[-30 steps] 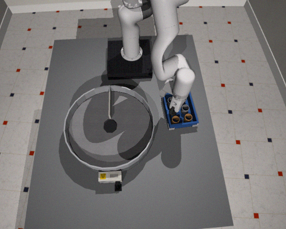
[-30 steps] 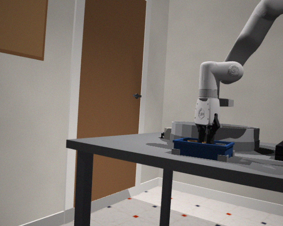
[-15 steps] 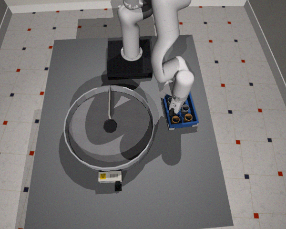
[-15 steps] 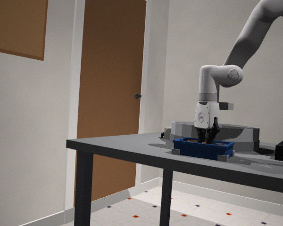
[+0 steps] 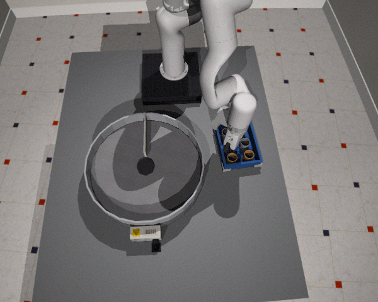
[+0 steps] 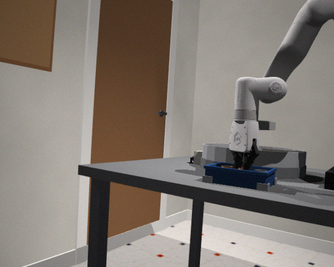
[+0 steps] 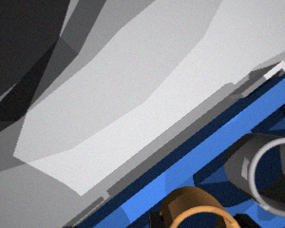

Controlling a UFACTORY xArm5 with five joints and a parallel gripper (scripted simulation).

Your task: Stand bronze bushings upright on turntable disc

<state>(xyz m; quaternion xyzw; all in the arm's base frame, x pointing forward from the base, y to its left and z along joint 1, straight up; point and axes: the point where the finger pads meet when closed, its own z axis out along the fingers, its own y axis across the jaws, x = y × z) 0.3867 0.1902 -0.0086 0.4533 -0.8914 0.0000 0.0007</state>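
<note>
My gripper is now 3 cm to the right of the blue crate and 2 cm above it. From my hand the other things lie so: turntable disc (33 cm to the right, 7 cm ahead, 1 cm above).
</note>
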